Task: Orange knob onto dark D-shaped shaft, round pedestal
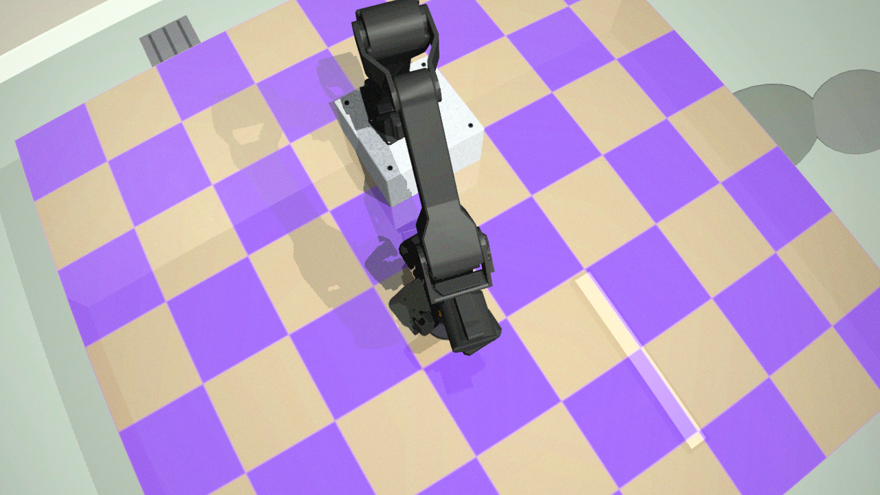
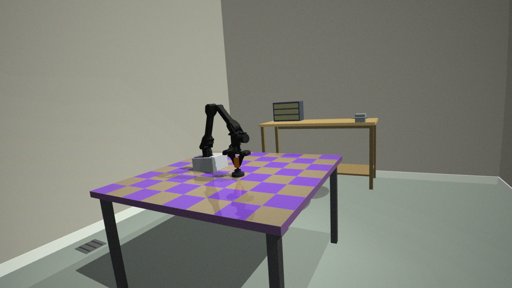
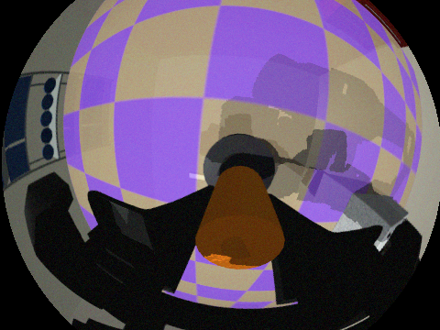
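My gripper tip is now 2 cm below the orange knob. From my gripper tip the other things lie so: D-shaped shaft (4 cm below).
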